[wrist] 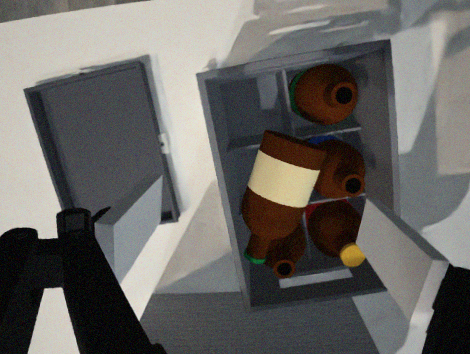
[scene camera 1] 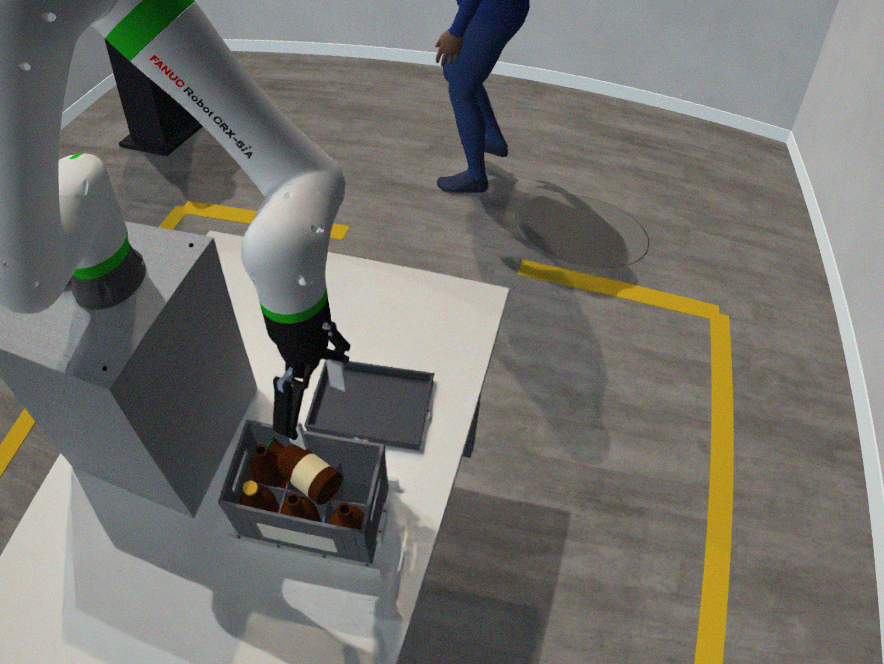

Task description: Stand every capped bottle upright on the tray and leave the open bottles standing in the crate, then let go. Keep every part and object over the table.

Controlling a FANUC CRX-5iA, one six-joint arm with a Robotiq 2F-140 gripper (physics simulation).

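Where they show: gripper, fingertip midpoint: (wrist: 262, 210) (scene camera 1: 319, 415); arm's base, origin of the base link: (scene camera 1: 109, 279).
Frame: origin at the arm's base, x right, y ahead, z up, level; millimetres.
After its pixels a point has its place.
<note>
The grey crate (scene camera 1: 377, 493) {x 8, y 533, z -342 mm} (wrist: 378, 105) {x 122, y 498, z -310 mm} holds brown bottles. A bottle with a cream label (scene camera 1: 311, 474) {x 45, y 421, z -294 mm} (wrist: 282, 180) {x 27, y 414, z -293 mm} lies tilted across the others, its green cap (scene camera 1: 270, 443) {x 11, y 307, z -315 mm} (wrist: 255, 259) {x 7, y 307, z -314 mm} low at the crate's near end in the wrist view. A yellow-capped bottle (scene camera 1: 258, 498) {x 122, y 341, z -327 mm} (wrist: 334, 231) {x 105, y 340, z -335 mm} stands in a corner compartment. Three open bottles stand in the crate: one (scene camera 1: 265, 466) {x 53, y 315, z -333 mm} (wrist: 286, 257) {x 42, y 319, z -303 mm} partly under the tilted bottle, one (scene camera 1: 298, 506) {x 108, y 424, z -310 mm} (wrist: 341, 167) {x 99, y 424, z -329 mm} in the middle, one (scene camera 1: 347, 516) {x 90, y 515, z -302 mm} (wrist: 325, 95) {x 68, y 504, z -320 mm} at the far end. The gripper (scene camera 1: 310, 405) {x -3, y 433, z -157 mm} (wrist: 262, 212) {x -3, y 433, z -157 mm} is open above the crate, holding nothing.
The shallow dark grey tray (scene camera 1: 375, 407) {x -234, y 407, z -455 mm} (wrist: 100, 140) {x -246, y 416, z -456 mm} lies beside the crate on the white table (scene camera 1: 421, 307) {x -554, y 379, z -461 mm} (wrist: 175, 30) {x -126, y 586, z -461 mm}. A grey pedestal block (scene camera 1: 189, 400) {x 43, y 158, z -223 mm} carries the arm on the other side. A person in blue (scene camera 1: 468, 107) stands on the floor beyond the table.
</note>
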